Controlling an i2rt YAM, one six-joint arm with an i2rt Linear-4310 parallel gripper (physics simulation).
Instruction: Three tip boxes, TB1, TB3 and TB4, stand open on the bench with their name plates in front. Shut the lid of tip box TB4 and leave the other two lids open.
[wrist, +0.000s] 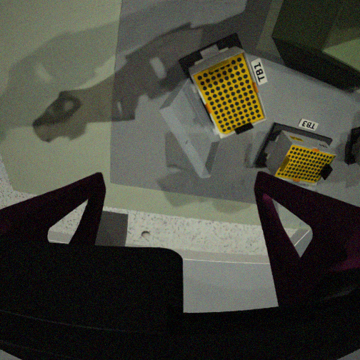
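There's my gripper (179, 180), and I can see a clear lid (182, 110) as well.
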